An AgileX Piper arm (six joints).
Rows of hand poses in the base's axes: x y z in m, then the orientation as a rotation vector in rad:
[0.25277, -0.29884, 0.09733, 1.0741, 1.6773, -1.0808]
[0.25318, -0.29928, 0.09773, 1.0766, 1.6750, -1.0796]
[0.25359, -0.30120, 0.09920, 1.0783, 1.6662, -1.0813]
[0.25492, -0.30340, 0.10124, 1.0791, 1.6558, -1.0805]
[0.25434, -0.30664, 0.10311, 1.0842, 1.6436, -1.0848]
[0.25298, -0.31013, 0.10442, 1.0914, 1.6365, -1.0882]
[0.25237, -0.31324, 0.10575, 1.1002, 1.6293, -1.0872]
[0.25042, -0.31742, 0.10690, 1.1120, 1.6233, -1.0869]
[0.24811, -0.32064, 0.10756, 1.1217, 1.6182, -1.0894]
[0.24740, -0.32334, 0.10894, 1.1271, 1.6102, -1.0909]
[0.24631, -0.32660, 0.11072, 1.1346, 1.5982, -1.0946]
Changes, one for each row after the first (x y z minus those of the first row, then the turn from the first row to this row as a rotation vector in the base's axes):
[0.00041, -0.00044, 0.00040, 0.0004, -0.0026, -0.0014]
[0.00082, -0.00236, 0.00187, -0.0045, -0.0080, -0.0044]
[0.00215, -0.00456, 0.00391, -0.0098, -0.0158, -0.0057]
[0.00157, -0.00780, 0.00578, -0.0160, -0.0224, -0.0127]
[0.00021, -0.01129, 0.00709, -0.0179, -0.0262, -0.0202]
[-0.00040, -0.01440, 0.00842, -0.0173, -0.0327, -0.0266]
[-0.00235, -0.01858, 0.00957, -0.0148, -0.0383, -0.0353]
[-0.00466, -0.02180, 0.01023, -0.0139, -0.0414, -0.0439]
[-0.00537, -0.02450, 0.01161, -0.0163, -0.0466, -0.0493]
[-0.00646, -0.02776, 0.01339, -0.0209, -0.0535, -0.0579]

